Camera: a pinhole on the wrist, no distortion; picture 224 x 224 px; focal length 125.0 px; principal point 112.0 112.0 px. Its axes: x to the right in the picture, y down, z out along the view. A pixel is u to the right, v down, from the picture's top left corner.
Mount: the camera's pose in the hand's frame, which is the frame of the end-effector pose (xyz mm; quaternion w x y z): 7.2 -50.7 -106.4 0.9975 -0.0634 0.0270 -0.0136
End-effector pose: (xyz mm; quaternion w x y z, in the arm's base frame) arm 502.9 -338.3 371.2 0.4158 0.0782 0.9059 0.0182
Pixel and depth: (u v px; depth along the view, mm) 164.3 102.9 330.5
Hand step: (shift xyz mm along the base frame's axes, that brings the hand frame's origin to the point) 54.6 -18.1 -267.7
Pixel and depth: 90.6 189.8 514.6
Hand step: 348.5 311.2 -173.8
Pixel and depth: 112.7 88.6 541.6
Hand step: 300.0 -90.4 -326.0
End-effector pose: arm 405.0 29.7 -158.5 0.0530 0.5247 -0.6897 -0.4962
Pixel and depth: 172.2 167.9 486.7
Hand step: -467.8 -10.5 -128.7
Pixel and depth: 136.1 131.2 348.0
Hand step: -207.0 67.9 -124.3
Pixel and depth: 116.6 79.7 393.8
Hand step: -125.1 158.5 -242.8
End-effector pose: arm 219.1 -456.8 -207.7 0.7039 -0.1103 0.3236 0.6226
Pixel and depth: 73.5 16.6 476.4
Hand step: 460.4 66.9 307.4
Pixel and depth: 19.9 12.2 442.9
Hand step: 439.0 -90.5 398.2
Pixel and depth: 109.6 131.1 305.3
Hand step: 28.5 128.8 142.8
